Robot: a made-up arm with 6 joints. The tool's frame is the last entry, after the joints. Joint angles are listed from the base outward. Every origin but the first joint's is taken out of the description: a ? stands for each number. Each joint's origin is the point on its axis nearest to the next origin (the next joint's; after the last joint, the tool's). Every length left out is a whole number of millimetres.
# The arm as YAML. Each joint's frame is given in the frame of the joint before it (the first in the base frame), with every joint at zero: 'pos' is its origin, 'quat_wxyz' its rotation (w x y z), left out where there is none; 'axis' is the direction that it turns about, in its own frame. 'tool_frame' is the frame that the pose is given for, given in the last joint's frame.
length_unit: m
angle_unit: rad
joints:
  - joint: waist
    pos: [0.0, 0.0, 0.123]
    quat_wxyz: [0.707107, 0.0, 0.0, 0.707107]
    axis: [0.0, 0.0, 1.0]
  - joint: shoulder
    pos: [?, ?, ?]
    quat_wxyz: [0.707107, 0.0, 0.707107, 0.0]
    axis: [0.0, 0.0, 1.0]
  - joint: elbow
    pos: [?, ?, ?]
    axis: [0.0, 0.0, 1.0]
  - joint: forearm
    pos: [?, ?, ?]
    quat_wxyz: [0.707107, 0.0, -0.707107, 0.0]
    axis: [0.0, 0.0, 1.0]
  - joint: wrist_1
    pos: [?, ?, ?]
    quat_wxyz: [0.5, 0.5, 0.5, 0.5]
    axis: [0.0, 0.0, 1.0]
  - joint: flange
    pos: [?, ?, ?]
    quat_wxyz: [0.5, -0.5, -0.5, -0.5]
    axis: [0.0, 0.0, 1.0]
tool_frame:
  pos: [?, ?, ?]
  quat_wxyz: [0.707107, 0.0, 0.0, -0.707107]
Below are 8 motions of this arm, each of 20 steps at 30 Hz.
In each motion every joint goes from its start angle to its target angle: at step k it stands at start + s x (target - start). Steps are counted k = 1, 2, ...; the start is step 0. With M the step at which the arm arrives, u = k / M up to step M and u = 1 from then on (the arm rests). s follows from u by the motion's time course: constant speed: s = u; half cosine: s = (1 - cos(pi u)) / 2; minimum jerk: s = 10 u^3 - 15 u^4 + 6 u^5.
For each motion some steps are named. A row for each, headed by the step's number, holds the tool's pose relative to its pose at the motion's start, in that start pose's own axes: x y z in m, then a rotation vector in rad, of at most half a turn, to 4 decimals.
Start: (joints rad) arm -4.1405 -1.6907 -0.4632 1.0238 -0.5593 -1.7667
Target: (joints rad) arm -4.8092 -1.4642 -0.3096 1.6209 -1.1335 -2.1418
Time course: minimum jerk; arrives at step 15
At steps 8, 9, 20:
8: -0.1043 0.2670 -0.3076 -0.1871 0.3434 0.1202
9: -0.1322 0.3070 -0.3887 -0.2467 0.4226 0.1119
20: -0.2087 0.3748 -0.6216 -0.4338 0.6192 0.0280

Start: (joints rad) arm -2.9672 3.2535 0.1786 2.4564 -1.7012 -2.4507
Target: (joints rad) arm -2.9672 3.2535 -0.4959 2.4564 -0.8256 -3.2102
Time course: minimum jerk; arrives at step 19
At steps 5, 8, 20:
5: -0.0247 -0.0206 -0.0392 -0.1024 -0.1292 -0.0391
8: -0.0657 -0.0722 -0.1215 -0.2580 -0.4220 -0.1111
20: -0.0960 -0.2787 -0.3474 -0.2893 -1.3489 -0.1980

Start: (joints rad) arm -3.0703 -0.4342 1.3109 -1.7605 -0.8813 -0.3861
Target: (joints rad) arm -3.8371 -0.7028 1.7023 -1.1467 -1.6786 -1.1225
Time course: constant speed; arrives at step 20
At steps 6, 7, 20:
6: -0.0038 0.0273 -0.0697 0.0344 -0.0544 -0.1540
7: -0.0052 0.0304 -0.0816 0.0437 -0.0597 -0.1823
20: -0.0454 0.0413 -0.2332 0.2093 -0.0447 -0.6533

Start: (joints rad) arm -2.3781 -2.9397 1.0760 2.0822 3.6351 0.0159
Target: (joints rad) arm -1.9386 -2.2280 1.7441 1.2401 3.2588 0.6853
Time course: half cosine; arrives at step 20
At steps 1, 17, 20:
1: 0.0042 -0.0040 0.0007 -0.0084 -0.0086 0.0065
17: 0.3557 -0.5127 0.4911 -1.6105 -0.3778 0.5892
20: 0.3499 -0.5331 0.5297 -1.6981 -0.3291 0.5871

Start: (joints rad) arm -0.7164 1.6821 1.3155 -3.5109 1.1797 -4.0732
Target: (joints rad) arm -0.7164 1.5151 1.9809 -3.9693 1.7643 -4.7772
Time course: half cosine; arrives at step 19
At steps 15, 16, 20:
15: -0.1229 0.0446 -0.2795 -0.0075 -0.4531 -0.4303
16: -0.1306 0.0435 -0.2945 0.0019 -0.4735 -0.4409
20: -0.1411 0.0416 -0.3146 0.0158 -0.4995 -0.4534

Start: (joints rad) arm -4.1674 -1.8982 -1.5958 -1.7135 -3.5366 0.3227
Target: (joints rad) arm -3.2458 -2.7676 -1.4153 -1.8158 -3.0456 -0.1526
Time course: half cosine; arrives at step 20
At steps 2, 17, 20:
2: -0.0104 -0.0056 -0.0062 -0.0051 0.0086 0.0170
17: -0.0106 -0.3861 -0.2223 -0.5512 0.0426 0.4404
20: 0.0156 -0.4070 -0.2278 -0.5955 0.0205 0.4476

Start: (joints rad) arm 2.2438 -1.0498 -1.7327 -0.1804 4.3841 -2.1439
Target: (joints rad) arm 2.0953 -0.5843 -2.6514 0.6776 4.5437 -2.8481
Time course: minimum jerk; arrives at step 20
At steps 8, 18, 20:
8: 0.0385 -0.0221 0.1222 -0.1198 0.2969 -0.3095
18: 0.1636 -0.0681 0.3786 -0.6138 0.8554 -0.7469
20: 0.1654 -0.0686 0.3818 -0.6220 0.8613 -0.7500

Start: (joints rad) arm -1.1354 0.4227 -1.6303 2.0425 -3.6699 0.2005
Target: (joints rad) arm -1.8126 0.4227 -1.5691 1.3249 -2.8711 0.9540
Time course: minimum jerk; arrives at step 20
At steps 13, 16, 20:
13: -0.0540 -0.0998 0.0914 0.5432 0.9665 1.2949
16: -0.0640 -0.1167 0.1123 0.7375 1.1893 1.5641
20: -0.0674 -0.1220 0.1194 0.8077 1.2621 1.6475

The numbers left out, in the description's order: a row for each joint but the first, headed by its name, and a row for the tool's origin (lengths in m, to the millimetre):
shoulder: 0.031 0.0 0.0
elbow: -0.438 0.0 0.0
forearm: -0.629 0.0 0.0
wrist_1: 0.0 0.0 0.0
flange: 0.0 0.079 0.0
tool: 0.0 0.0 0.0

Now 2 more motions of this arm.
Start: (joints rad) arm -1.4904 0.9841 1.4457 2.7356 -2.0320 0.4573
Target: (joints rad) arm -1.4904 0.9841 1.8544 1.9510 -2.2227 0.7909
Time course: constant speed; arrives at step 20
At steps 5, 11, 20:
5: 0.0064 -0.0146 0.0520 -0.2383 -0.0264 0.1307
11: 0.0076 -0.0297 0.1117 -0.5267 -0.0155 0.2756
20: -0.0030 -0.0499 0.1960 -0.9499 0.0971 0.4627

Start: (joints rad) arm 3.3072 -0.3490 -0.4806 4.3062 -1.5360 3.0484
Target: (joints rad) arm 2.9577 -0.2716 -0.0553 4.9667 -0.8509 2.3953
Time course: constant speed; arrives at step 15
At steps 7, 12, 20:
7: 0.0352 -0.1108 0.1357 -0.0983 -0.1849 -0.0719
12: 0.0811 -0.2074 0.2015 -0.0450 -0.3521 -0.0721
20: 0.1161 -0.2707 0.2260 0.0415 -0.4502 -0.0616

